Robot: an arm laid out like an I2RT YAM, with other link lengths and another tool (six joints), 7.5 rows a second.
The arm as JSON. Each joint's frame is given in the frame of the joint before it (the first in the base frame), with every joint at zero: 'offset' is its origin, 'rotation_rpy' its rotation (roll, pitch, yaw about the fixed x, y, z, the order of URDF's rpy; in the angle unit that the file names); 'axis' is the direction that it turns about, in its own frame. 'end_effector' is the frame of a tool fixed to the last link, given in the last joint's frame.
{
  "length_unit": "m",
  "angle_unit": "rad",
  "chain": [
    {
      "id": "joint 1",
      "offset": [
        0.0,
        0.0,
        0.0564
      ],
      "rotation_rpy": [
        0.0,
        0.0,
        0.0
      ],
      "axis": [
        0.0,
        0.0,
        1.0
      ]
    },
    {
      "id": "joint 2",
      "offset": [
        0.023,
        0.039,
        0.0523
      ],
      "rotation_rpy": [
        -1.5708,
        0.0,
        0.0
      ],
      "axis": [
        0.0,
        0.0,
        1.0
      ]
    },
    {
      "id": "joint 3",
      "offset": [
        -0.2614,
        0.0,
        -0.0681
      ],
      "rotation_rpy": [
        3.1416,
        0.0,
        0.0
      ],
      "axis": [
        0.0,
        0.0,
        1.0
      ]
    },
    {
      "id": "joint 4",
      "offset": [
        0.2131,
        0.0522,
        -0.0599
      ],
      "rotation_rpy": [
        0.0,
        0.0,
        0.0
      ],
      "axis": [
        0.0,
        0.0,
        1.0
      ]
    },
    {
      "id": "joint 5",
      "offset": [
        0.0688,
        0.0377,
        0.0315
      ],
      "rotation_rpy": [
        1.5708,
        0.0,
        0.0
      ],
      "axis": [
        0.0,
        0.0,
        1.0
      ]
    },
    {
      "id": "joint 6",
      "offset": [
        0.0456,
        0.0,
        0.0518
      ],
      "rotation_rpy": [
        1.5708,
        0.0,
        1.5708
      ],
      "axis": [
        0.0,
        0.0,
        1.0
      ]
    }
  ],
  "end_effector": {
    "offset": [
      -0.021,
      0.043,
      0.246
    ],
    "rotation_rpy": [
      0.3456,
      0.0,
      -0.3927
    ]
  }
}
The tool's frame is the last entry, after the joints.
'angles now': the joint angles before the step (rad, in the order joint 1, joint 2, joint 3, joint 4, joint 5, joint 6). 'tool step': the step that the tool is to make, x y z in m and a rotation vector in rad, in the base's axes. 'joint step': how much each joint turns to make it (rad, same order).
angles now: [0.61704, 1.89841, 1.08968, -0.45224, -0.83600, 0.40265]
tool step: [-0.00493, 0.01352, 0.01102, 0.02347, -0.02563, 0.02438]
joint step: [0.04159, -0.01677, 0.02252, 0.01452, 0.00229, 0.02595]
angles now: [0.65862, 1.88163, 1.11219, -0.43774, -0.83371, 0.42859]
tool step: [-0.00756, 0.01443, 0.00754, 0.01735, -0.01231, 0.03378]
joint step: [0.04501, 0.00914, 0.03930, 0.00416, -0.00115, 0.01868]
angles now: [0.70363, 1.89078, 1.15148, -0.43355, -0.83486, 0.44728]
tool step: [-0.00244, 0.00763, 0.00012, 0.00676, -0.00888, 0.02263]
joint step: [0.02100, 0.02136, 0.02938, 0.00116, 0.00001, -0.00265]
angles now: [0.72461, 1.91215, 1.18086, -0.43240, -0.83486, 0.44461]
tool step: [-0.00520, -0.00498, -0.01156, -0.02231, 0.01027, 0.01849]
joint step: [0.00228, 0.02821, 0.00077, -0.01566, 0.00305, -0.02785]
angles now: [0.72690, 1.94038, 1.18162, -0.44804, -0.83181, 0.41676]
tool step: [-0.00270, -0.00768, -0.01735, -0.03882, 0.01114, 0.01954]
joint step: [-0.00228, 0.04731, 0.01564, -0.03241, 0.01335, -0.04080]
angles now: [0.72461, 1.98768, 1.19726, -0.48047, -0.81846, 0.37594]
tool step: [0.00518, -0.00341, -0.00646, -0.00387, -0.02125, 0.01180]
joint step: [-0.00990, 0.01525, 0.00991, -0.00838, 0.00993, -0.03736]
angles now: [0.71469, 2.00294, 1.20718, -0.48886, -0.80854, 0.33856]
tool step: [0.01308, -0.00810, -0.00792, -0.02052, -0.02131, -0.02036]
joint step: [-0.02746, 0.00342, -0.00039, -0.00840, 0.02632, -0.02136]
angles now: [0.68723, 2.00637, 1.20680, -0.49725, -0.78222, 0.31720]
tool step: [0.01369, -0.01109, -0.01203, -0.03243, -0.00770, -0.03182]
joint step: [-0.03396, 0.01335, -0.00498, -0.00533, 0.02861, -0.01375]
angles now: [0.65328, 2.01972, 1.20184, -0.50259, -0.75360, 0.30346]
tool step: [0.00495, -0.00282, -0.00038, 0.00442, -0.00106, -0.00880]
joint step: [-0.01754, 0.00192, -0.00268, 0.00078, -0.00496, -0.01067]
